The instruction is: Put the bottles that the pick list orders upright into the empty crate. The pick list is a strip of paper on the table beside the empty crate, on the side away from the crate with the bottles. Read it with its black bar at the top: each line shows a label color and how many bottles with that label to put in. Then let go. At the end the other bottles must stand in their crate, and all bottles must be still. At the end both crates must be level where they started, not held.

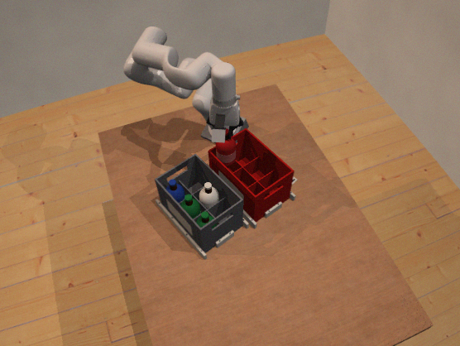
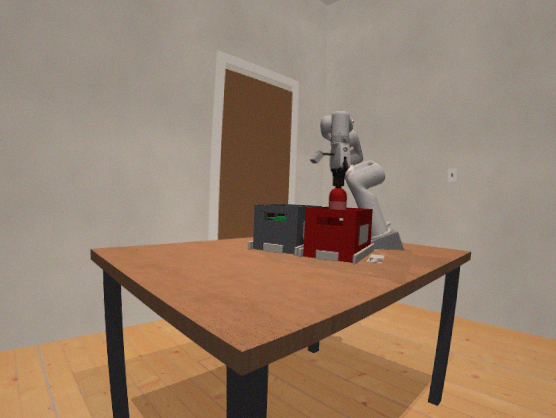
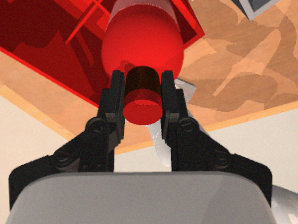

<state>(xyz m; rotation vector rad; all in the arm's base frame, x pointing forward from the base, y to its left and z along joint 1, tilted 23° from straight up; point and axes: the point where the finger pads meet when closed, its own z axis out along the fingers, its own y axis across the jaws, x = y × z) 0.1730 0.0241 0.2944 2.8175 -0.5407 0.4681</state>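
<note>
Now: the red bottle 70 mm below my hand. The rest, counted from my hand: white bottle 110 mm ahead, 110 mm to the right, 200 mm below; then red crate 70 mm ahead, 70 mm to the left, 200 mm below; then grey crate 130 mm ahead, 150 mm to the right, 200 mm below.
</note>
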